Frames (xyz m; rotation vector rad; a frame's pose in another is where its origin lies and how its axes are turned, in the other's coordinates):
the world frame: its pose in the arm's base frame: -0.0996 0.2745 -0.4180 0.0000 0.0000 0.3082
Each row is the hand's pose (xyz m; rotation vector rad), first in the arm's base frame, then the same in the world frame.
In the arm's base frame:
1: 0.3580 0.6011 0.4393 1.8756 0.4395 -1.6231
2: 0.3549 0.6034 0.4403 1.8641 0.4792 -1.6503
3: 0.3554 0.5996 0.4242 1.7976 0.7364 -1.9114
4: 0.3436 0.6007 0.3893 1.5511 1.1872 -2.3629
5: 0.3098 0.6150 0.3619 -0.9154 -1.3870 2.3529
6: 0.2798 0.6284 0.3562 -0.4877 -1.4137 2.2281
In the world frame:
1: 0.5351 0.1724 0.8573 2.0199 0.1540 -1.8174
2: 0.5329 0.1755 0.8583 2.0161 0.1972 -1.8445
3: 0.5322 0.1718 0.8422 2.0064 0.4798 -2.0996
4: 0.5213 0.1764 0.8073 -1.6712 -0.9112 2.2928
5: 0.4934 0.2003 0.7799 -1.0456 -1.1510 2.1213
6: 0.4689 0.2221 0.7742 -0.6575 -1.2438 1.9809

